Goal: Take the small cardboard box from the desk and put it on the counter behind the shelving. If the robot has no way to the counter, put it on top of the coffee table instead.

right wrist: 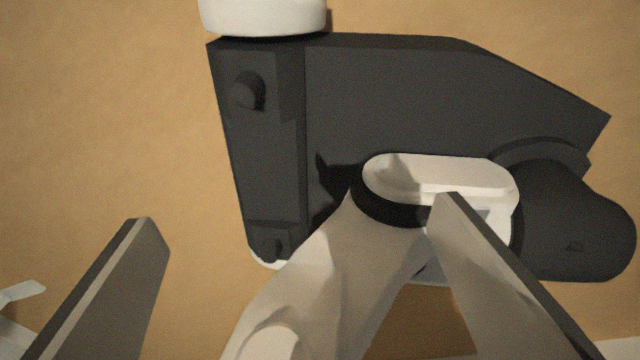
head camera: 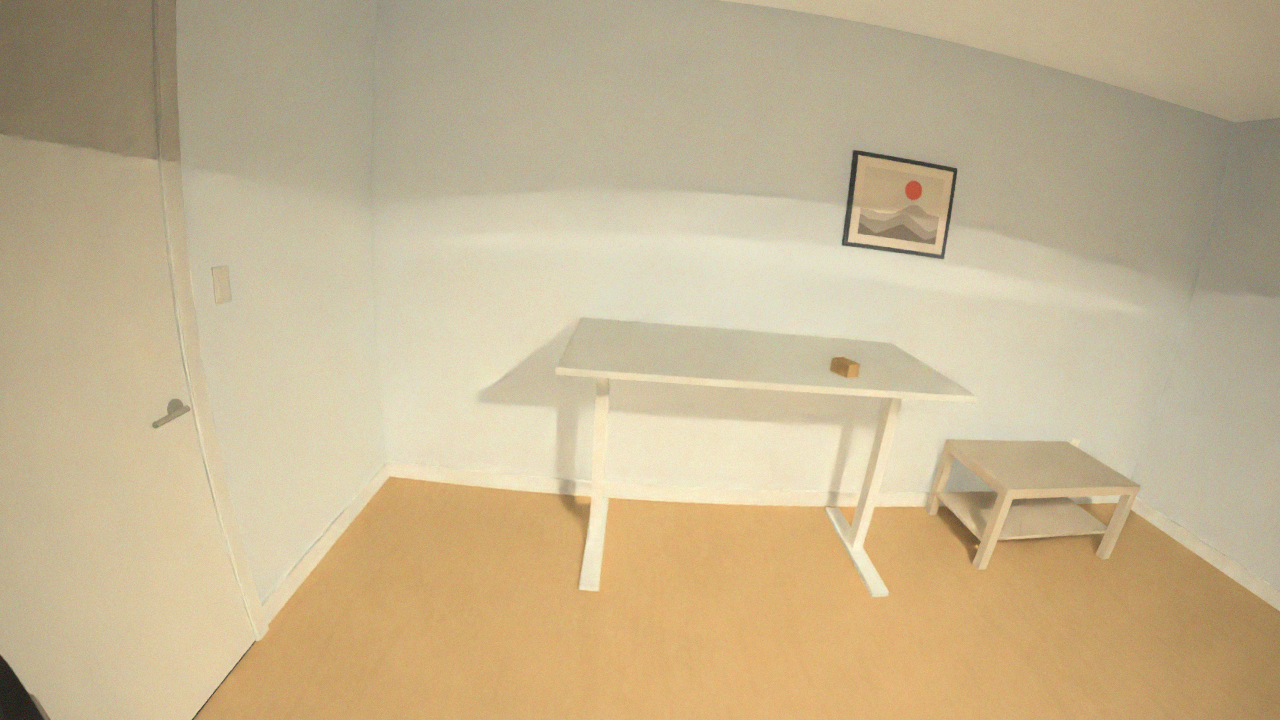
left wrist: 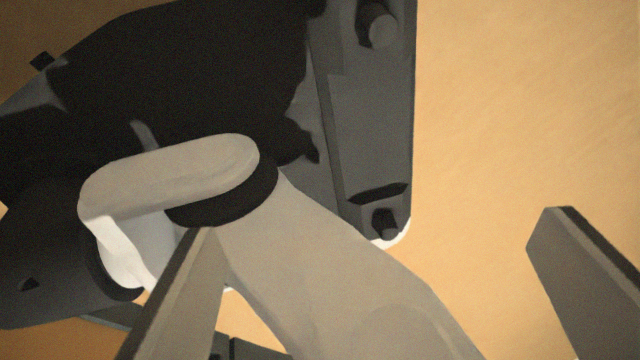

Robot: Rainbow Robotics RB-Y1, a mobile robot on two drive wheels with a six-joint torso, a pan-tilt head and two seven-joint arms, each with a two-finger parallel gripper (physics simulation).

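Places are measured from the robot's base along level axes (x ahead, y left, z up), in millimetres.
Pixels of known places: left gripper, fingertip midpoint: [left wrist: 373, 237]; right gripper, fingertip midpoint: [right wrist: 298, 222].
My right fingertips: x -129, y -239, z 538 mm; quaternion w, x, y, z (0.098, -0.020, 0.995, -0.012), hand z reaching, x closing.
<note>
Behind a point stands the place of what it marks.
A small brown cardboard box [head camera: 844, 367] {x 1785, y 167, z 984 mm} lies on the right part of the white desk [head camera: 698, 353] {x 1687, y 705, z 950 mm} in the head camera view. The low beige coffee table [head camera: 1038, 463] {x 2716, y -903, z 450 mm} stands at the right of the desk, against the back wall. The counter and the shelving do not show in the head camera view. My left gripper [left wrist: 373, 237] {x -117, y 205, z 541 mm} is open and empty in the left wrist view, over the floor and the robot's own base. My right gripper [right wrist: 298, 222] {x -129, y -239, z 538 mm} is open and empty in the right wrist view, also beside the base. Both are far from the box.
A door [head camera: 89, 376] {x 53, y 1555, z 1092 mm} with a handle [head camera: 171, 413] {x 227, y 1599, z 933 mm} is at the left. A framed picture [head camera: 899, 204] {x 2549, y 78, z 1620 mm} hangs on the back wall. The desk's feet [head camera: 590, 555] reach forward over the floor. A piece of a pale foot [right wrist: 25, 291] shows at the left edge of the right wrist view.
</note>
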